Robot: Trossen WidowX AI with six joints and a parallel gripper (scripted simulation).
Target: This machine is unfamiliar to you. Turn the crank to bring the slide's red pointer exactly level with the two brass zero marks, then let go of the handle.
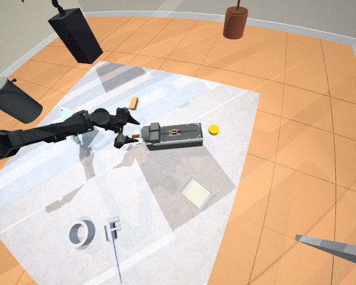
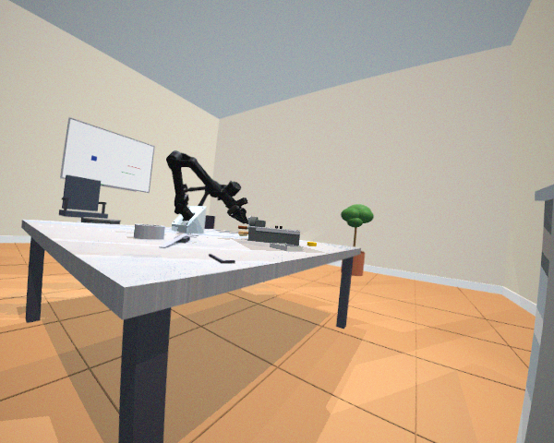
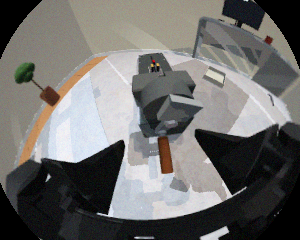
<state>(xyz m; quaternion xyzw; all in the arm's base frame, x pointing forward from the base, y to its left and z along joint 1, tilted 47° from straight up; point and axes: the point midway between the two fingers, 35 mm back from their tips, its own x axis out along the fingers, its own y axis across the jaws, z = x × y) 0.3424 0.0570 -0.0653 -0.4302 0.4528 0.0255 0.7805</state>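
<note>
My gripper tip is 10 mm past the orange-brown crank handle, 10 mm to the left of it and 20 mm above it. The rest, counted from my gripper tip: tan block 180 mm behind, 200 mm to the left, 70 mm below; then red pointer 180 mm ahead, 60 mm to the left; then yellow disc 320 mm ahead, 160 mm to the left, 80 mm below.
</note>
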